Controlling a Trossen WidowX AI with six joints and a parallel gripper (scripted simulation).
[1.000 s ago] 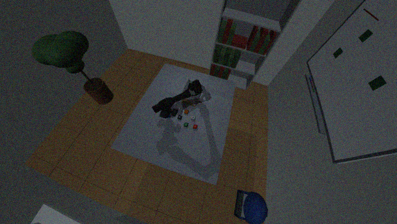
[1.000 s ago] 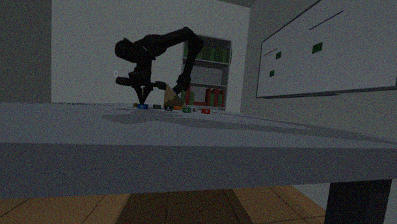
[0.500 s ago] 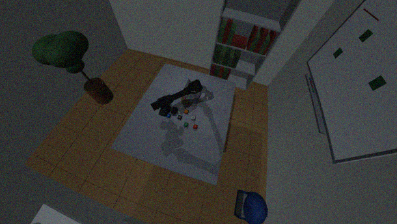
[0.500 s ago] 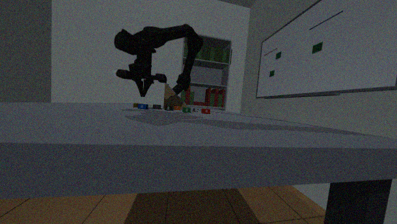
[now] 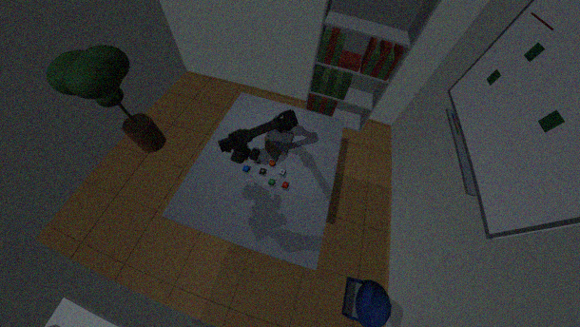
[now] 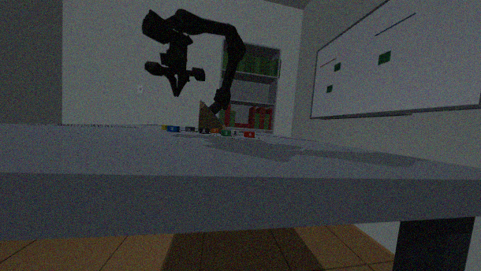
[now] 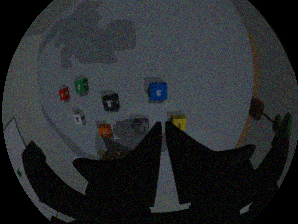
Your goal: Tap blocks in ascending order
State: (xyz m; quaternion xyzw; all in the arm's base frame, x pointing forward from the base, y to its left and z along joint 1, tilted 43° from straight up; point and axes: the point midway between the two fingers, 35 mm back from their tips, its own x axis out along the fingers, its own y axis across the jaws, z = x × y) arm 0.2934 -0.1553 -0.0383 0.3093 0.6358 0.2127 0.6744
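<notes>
My gripper tip is 100 mm to the right of the black block and 110 mm above it. Round my gripper tip: yellow block (70 mm behind, 40 mm to the right, 110 mm below); then grey block (70 mm behind, 50 mm to the left, 110 mm below); then blue block (10 mm ahead, 110 mm below).
</notes>
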